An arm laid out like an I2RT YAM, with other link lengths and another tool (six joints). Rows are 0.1 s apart.
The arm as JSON. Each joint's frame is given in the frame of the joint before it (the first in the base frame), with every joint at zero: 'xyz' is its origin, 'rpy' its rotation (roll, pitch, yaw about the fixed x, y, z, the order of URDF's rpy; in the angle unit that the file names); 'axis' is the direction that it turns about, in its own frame. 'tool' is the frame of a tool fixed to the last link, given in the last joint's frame.
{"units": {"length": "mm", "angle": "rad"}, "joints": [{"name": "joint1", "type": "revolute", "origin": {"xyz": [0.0, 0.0, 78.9], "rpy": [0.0, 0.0, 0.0]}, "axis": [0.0, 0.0, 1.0]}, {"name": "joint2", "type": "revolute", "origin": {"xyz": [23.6, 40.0, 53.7], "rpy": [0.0, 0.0, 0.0]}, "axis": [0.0, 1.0, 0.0]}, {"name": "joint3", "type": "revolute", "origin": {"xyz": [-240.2, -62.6, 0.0], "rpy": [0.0, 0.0, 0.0]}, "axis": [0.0, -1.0, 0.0]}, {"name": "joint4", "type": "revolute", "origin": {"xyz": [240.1, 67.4, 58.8], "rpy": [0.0, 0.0, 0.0]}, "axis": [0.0, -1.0, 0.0]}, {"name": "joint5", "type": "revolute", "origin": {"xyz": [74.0, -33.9, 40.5], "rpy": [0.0, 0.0, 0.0]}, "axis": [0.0, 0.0, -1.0]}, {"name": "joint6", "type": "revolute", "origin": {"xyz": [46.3, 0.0, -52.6], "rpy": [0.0, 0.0, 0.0]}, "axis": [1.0, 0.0, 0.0]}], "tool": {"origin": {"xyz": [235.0, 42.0, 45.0], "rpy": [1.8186, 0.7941, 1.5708]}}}
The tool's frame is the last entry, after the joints.
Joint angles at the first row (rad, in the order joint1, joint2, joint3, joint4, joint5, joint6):
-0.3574, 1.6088, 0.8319, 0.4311, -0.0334, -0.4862
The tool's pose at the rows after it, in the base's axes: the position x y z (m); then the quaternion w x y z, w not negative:
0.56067, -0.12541, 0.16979, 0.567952, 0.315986, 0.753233, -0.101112
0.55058, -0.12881, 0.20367, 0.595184, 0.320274, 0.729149, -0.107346
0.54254, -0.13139, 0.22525, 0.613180, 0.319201, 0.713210, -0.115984
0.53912, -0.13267, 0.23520, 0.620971, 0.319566, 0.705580, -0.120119
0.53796, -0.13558, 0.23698, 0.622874, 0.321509, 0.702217, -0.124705
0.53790, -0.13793, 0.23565, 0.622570, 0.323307, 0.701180, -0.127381
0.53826, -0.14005, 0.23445, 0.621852, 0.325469, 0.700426, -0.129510
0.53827, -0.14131, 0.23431, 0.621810, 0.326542, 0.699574, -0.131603
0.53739, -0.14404, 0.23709, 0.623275, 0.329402, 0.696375, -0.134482
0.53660, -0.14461, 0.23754, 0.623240, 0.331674, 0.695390, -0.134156
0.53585, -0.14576, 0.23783, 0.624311, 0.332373, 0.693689, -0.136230
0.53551, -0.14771, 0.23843, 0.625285, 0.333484, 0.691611, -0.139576
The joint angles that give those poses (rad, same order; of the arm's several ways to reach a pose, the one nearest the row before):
-0.3574, 1.5044, 0.7874, 0.4398, -0.0341, -0.4885
-0.3581, 1.4164, 0.7533, 0.4565, -0.0117, -0.4851
-0.3603, 1.3579, 0.7318, 0.4665, 0.0034, -0.4956
-0.3597, 1.3330, 0.7249, 0.4696, 0.0132, -0.4993
-0.3604, 1.3293, 0.7212, 0.4759, 0.0231, -0.5021
-0.3616, 1.3337, 0.7188, 0.4829, 0.0287, -0.5030
-0.3618, 1.3391, 0.7191, 0.4872, 0.0348, -0.5026
-0.3611, 1.3407, 0.7191, 0.4893, 0.0404, -0.5035
-0.3620, 1.3366, 0.7199, 0.4899, 0.0488, -0.5028
-0.3616, 1.3332, 0.7174, 0.4895, 0.0521, -0.4988
-0.3618, 1.3319, 0.7128, 0.4963, 0.0565, -0.5004
-0.3616, 1.3326, 0.7111, 0.5023, 0.0639, -0.5030

